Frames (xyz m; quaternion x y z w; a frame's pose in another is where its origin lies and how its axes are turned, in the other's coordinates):
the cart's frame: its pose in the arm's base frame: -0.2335 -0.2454 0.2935 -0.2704 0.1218 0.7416 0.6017
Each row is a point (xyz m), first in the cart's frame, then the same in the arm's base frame.
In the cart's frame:
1: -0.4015 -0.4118 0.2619
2: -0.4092 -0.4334 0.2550
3: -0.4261 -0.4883 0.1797
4: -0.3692 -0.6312 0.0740
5: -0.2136 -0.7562 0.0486
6: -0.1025 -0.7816 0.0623
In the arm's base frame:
1: 0.1465 -0.3433 0.7888
2: 0.1700 -0.3479 0.7905
3: 0.2440 -0.3864 0.7456
4: 0.4004 -0.3577 0.6480
5: 0.5065 -0.2112 0.5600
6: 0.5130 -0.1062 0.5141

